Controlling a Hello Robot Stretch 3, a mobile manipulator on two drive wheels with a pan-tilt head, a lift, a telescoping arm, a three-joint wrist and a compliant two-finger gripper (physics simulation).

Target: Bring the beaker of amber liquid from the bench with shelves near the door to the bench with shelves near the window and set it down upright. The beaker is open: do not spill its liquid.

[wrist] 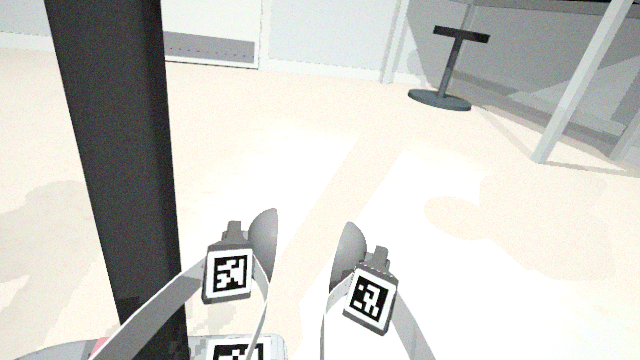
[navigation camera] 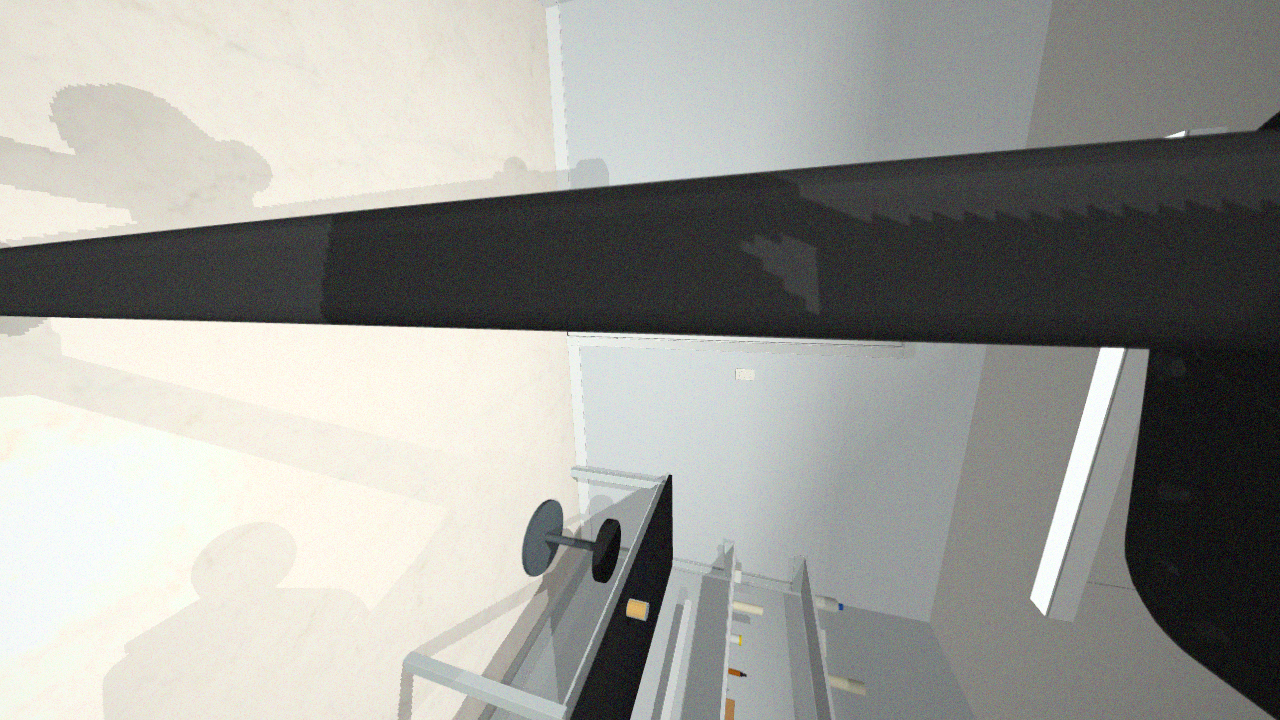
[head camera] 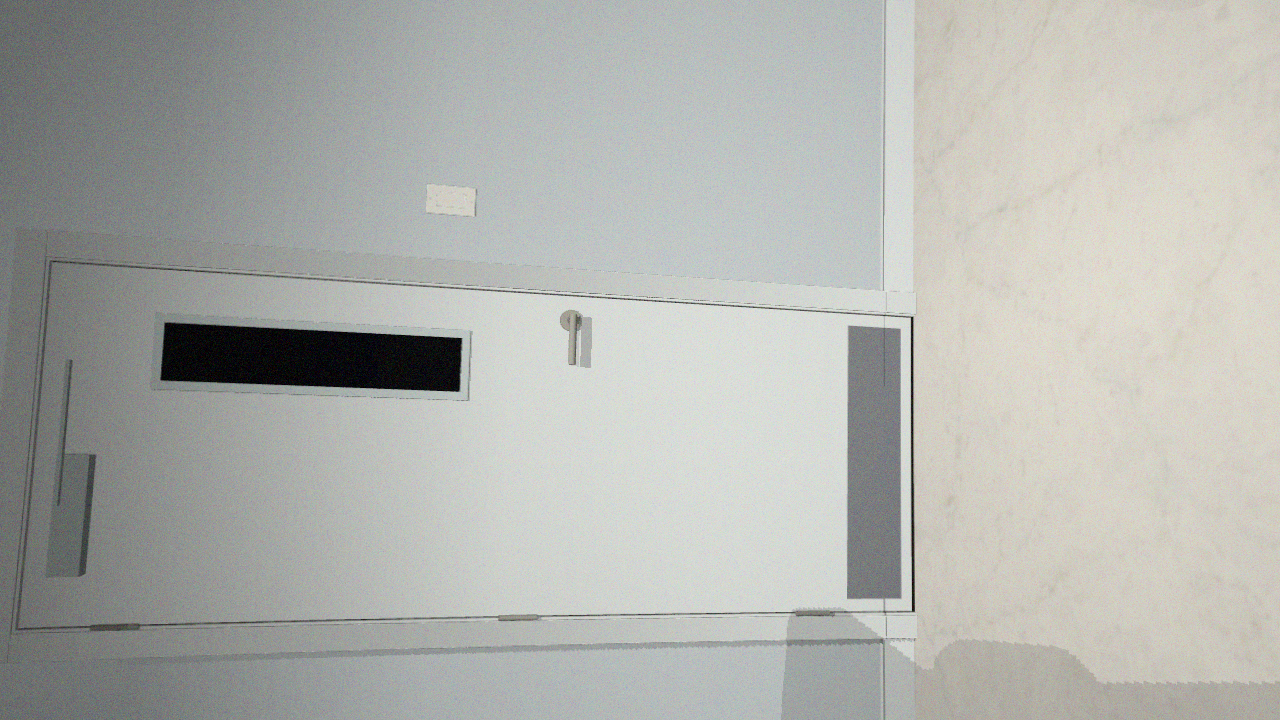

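Observation:
A small container of amber liquid (navigation camera: 637, 609), which looks like the beaker, stands on the black top of a bench with shelves (navigation camera: 658, 541) beside the door wall in the navigation view, where the picture lies on its side. It does not show in the head view. My gripper (wrist: 307, 240) is open and empty over the pale floor in the wrist view, well away from the bench, whose leg (wrist: 575, 90) shows at the upper right. I cannot make out a bench by the window.
The closed door (head camera: 671, 465) (wrist: 212, 15) has a dark window slot (head camera: 310, 356). A round-based stool (navigation camera: 542, 537) (wrist: 440, 100) stands partly under the bench's edge. Bottles, one of them orange (navigation camera: 736, 672), stand on the bench's shelves. My dark mast (navigation camera: 537, 259) (wrist: 125, 150) crosses two views.

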